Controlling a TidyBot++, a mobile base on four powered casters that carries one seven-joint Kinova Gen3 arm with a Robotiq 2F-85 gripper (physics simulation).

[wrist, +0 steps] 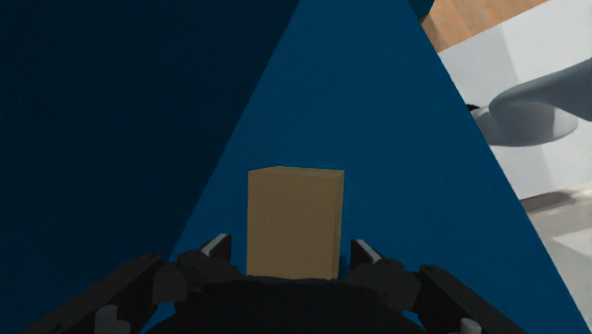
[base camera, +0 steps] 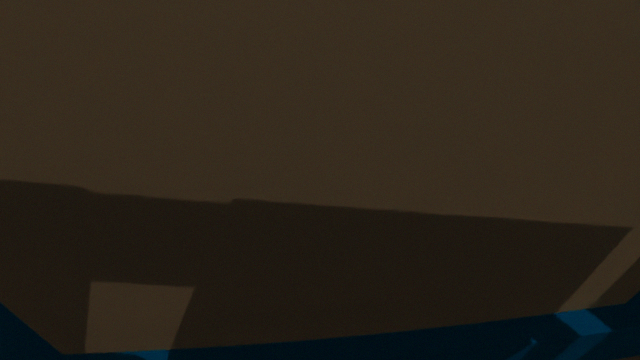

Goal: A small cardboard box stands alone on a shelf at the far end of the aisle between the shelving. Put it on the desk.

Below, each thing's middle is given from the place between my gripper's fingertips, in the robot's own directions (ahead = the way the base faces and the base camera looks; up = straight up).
The small cardboard box (wrist: 294,215) lies 10 mm to the right of my hand, 10 mm below it and 10 mm behind it.
